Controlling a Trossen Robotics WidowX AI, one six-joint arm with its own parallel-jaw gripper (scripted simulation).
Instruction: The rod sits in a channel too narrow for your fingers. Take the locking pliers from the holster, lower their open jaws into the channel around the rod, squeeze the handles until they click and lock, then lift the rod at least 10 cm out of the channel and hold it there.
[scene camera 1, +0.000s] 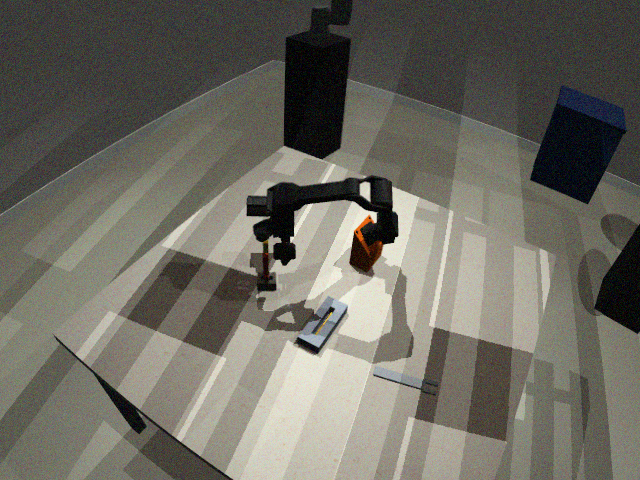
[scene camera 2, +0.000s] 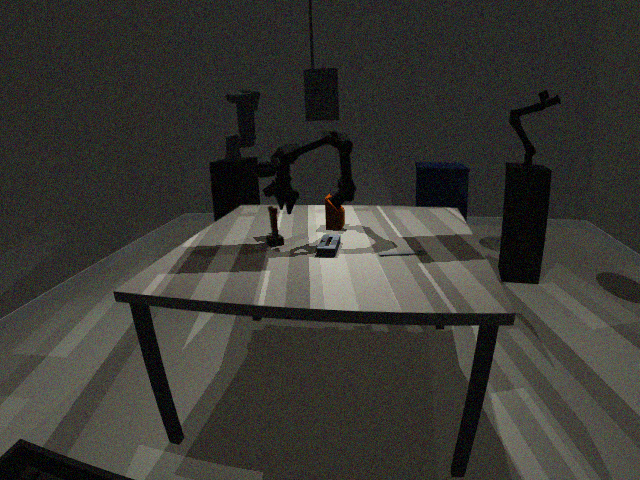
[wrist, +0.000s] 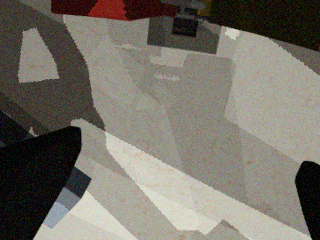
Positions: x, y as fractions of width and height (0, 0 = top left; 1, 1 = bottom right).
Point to my gripper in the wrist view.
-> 0.60, 0.64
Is my gripper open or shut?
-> Open.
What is my gripper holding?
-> Nothing.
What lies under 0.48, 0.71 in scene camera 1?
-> A grey channel block.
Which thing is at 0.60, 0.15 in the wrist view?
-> A dark holster.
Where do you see my gripper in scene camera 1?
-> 0.44, 0.53
